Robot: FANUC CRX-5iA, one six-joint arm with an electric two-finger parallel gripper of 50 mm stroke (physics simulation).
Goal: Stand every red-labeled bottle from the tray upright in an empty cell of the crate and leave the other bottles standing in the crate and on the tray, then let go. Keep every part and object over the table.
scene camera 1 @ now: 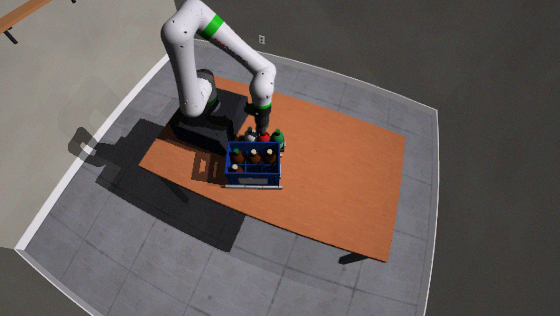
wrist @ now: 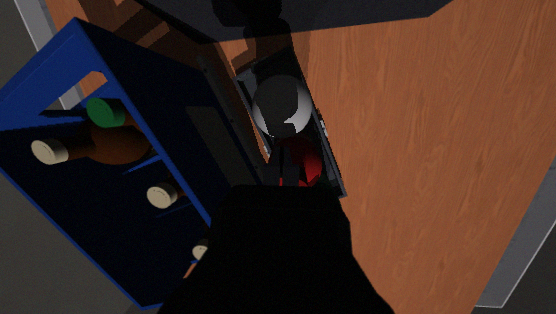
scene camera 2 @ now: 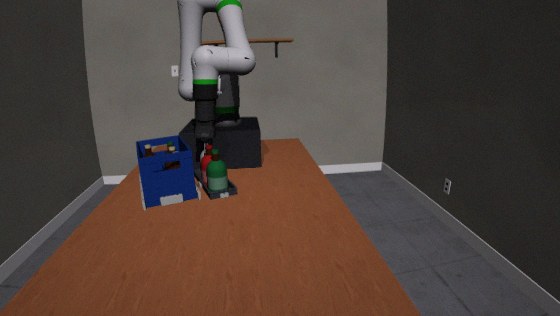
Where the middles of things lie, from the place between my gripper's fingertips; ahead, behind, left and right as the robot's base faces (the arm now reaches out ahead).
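I am looking at the red-labeled bottle [wrist: 303,152], and my hand is 40 mm above it. My hand is also 20 mm to the right of the bottle and 20 mm short of it.
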